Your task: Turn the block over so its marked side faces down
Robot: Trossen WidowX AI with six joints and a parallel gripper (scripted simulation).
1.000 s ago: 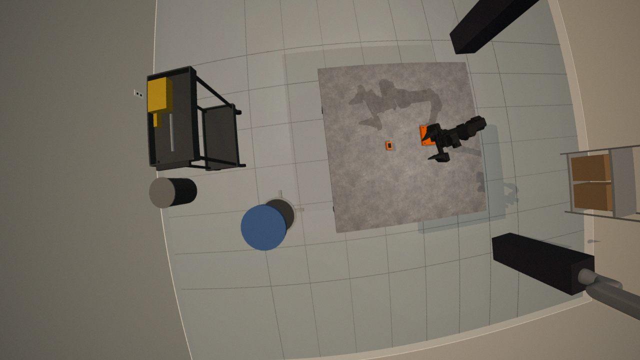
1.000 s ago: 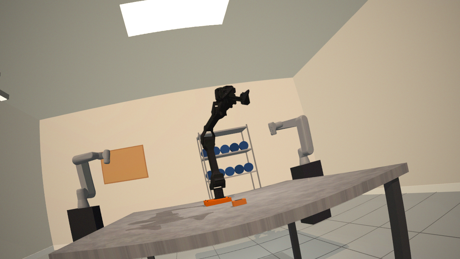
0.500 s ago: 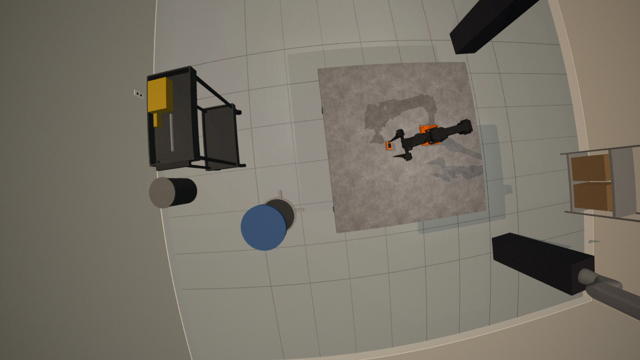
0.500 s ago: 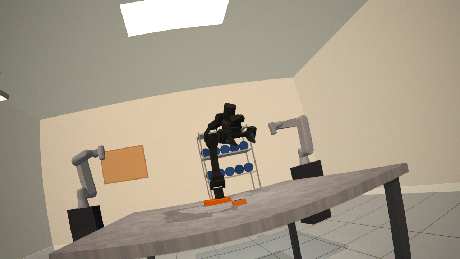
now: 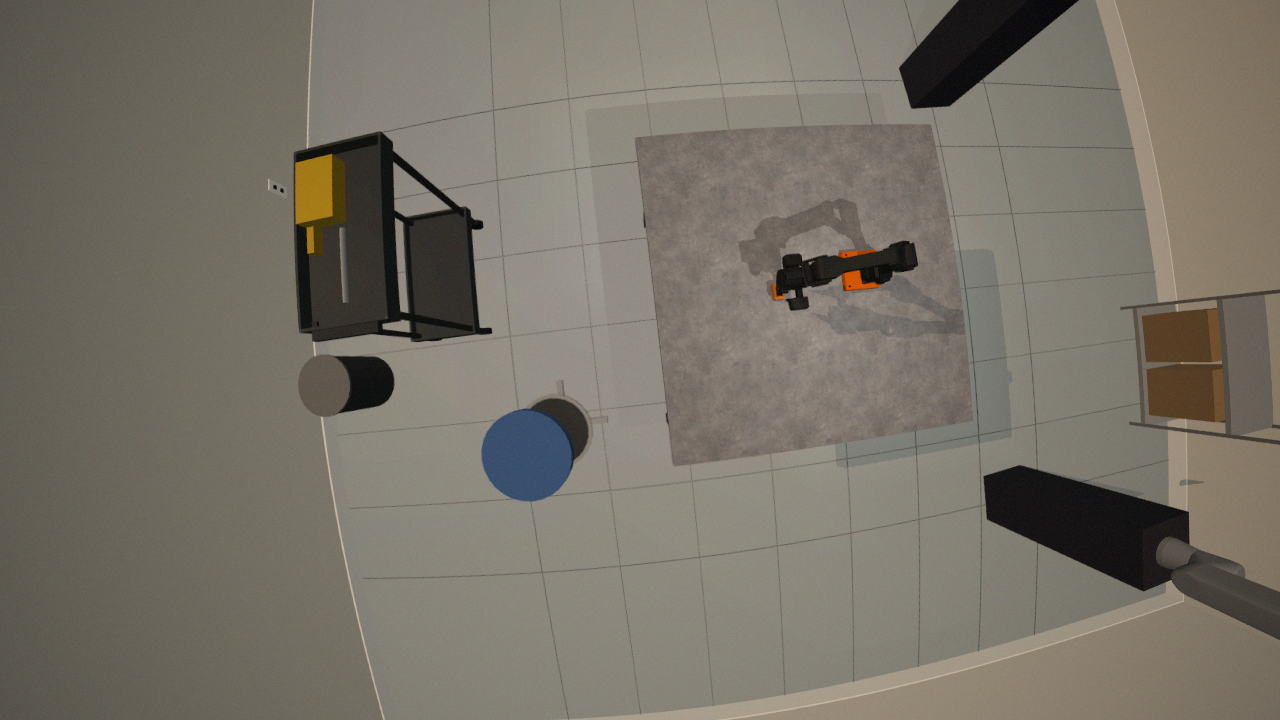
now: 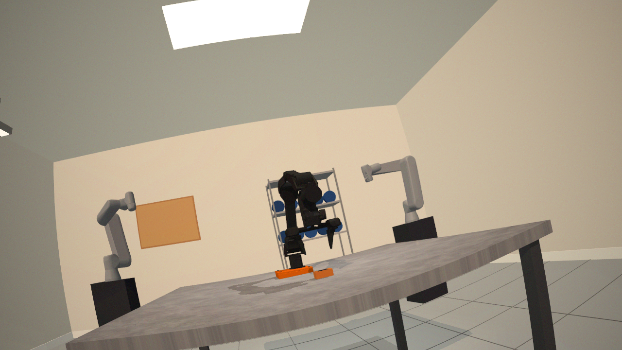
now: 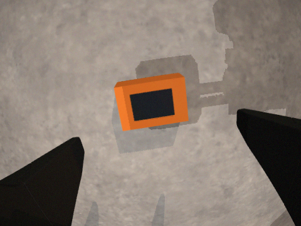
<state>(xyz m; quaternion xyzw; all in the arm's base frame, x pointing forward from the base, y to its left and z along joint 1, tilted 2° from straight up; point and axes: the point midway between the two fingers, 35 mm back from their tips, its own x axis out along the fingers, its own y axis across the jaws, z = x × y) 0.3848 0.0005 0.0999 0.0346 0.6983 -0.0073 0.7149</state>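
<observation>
Right now my gripper tip is 7 cm above the orange block and 1 cm past it.
</observation>
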